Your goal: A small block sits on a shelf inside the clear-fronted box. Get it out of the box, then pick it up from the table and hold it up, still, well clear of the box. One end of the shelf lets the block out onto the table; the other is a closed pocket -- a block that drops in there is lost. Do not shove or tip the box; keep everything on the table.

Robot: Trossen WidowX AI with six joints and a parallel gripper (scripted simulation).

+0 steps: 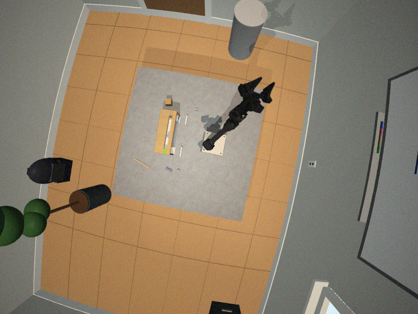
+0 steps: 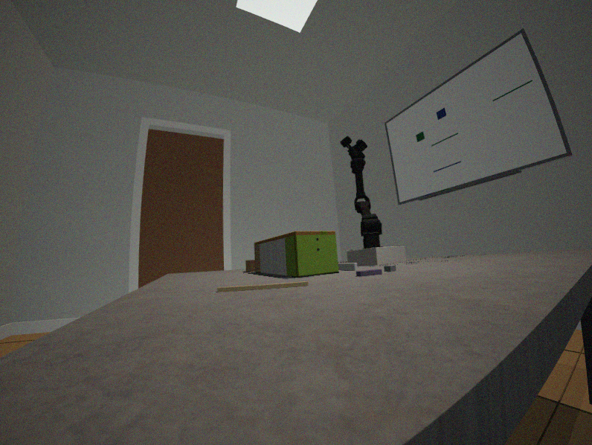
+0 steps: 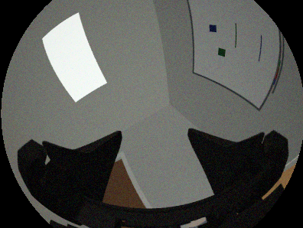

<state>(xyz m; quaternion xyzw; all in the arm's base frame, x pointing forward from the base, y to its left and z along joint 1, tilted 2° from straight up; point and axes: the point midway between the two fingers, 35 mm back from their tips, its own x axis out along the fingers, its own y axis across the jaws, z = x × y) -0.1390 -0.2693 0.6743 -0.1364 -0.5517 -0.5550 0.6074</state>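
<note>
Right now the blue block is 680 mm below my gripper tip, 520 mm ahead of it and 360 mm to the left of it. From my gripper tip the other things lie so: thin wooden stick: 760 mm below, 700 mm ahead, 690 mm to the left; then tan cube: 740 mm below, 660 mm ahead, 60 mm to the left; then purple block: 760 mm below, 650 mm to the left, 430 mm ahead.
</note>
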